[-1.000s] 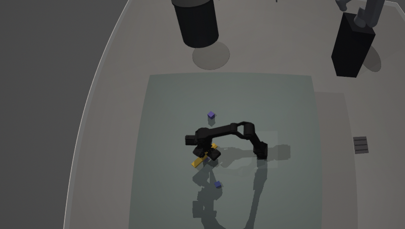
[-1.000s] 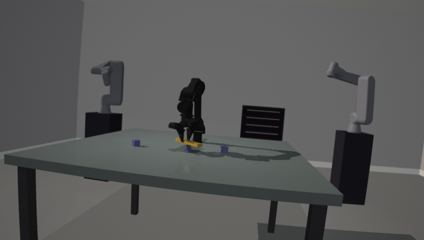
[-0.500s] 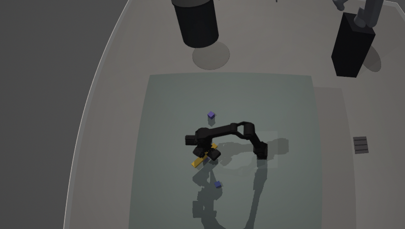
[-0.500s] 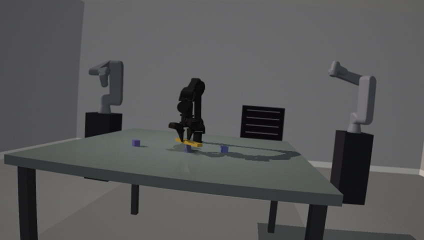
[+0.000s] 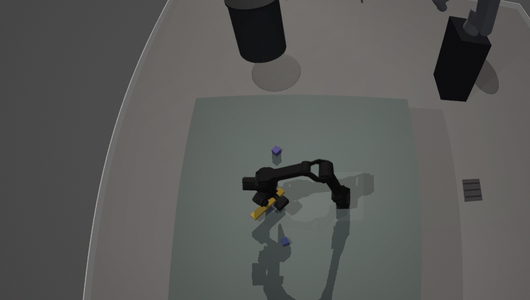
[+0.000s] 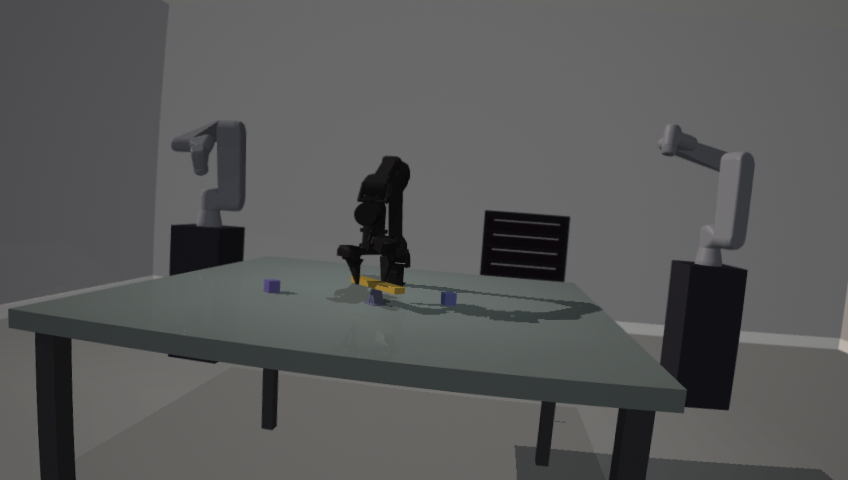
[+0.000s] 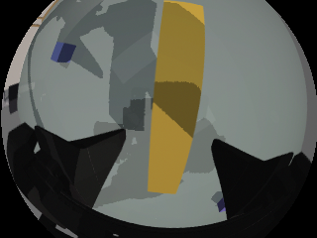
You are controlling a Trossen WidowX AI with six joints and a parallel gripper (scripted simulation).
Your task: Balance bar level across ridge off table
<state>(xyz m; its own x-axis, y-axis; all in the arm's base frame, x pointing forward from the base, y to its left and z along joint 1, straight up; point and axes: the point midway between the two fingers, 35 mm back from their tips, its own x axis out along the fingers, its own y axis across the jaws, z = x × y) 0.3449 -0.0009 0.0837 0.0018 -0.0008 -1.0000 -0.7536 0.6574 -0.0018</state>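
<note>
Right now my gripper tip is 20 mm to the right of the yellow bar and 20 mm short of it. The rest, counted from my gripper tip: purple cube: 280 mm to the right, 30 mm below.
</note>
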